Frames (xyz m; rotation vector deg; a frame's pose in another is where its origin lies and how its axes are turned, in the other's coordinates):
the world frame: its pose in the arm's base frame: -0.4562 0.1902 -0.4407 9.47 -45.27 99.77
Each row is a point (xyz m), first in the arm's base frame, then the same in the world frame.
Working: the arm's base frame: its pose in the world frame: -0.0877 -0.5741 0.3181 -9.47 45.27 -99.77

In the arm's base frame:
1: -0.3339 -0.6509 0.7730
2: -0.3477 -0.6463 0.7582
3: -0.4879 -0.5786 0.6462
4: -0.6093 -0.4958 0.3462
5: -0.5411 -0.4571 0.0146
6: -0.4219 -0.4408 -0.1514
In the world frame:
1: -0.1210 -0.5239 1.3807
2: -0.1200 -0.5058 1.3706
3: -0.0740 -0.3403 1.2854
4: -0.1146 -0.1144 1.0426
5: -0.2691 -0.0409 0.7479
6: -0.3772 -0.0804 0.5782

